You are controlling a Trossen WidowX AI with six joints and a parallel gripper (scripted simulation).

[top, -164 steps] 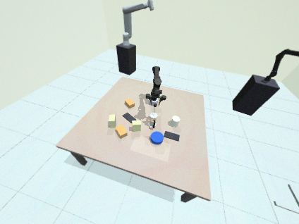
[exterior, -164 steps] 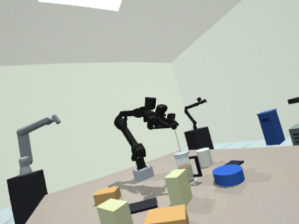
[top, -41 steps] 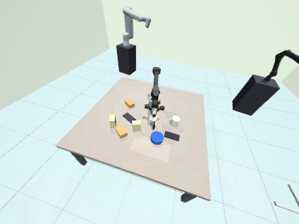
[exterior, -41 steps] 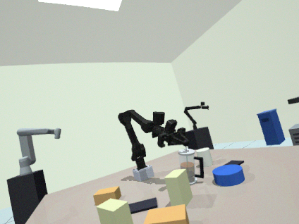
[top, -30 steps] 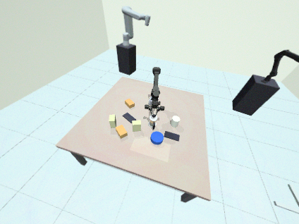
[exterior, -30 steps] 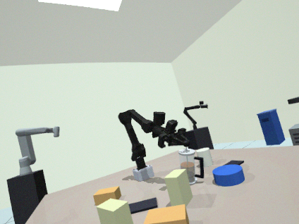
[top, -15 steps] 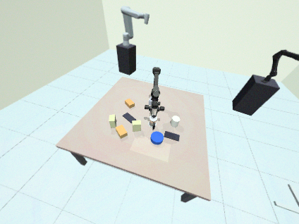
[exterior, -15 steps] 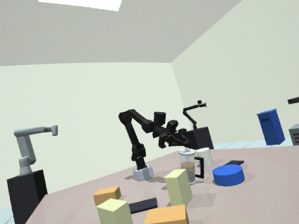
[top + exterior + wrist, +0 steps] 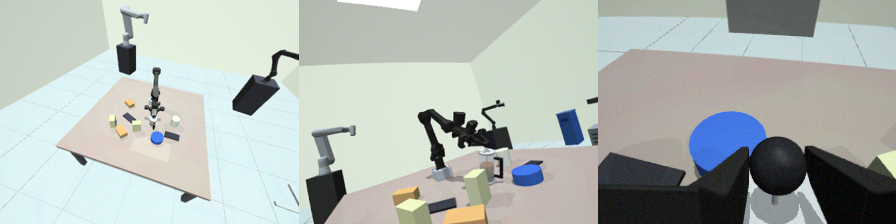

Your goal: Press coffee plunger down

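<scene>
Now: the glass coffee press 9 cm below my gripper tip and 2 cm behind it. Also, from my gripper tip: white cup 19 cm to the left, 17 cm behind, 14 cm below; then blue disc 16 cm below, 9 cm to the left, 9 cm ahead.
</scene>
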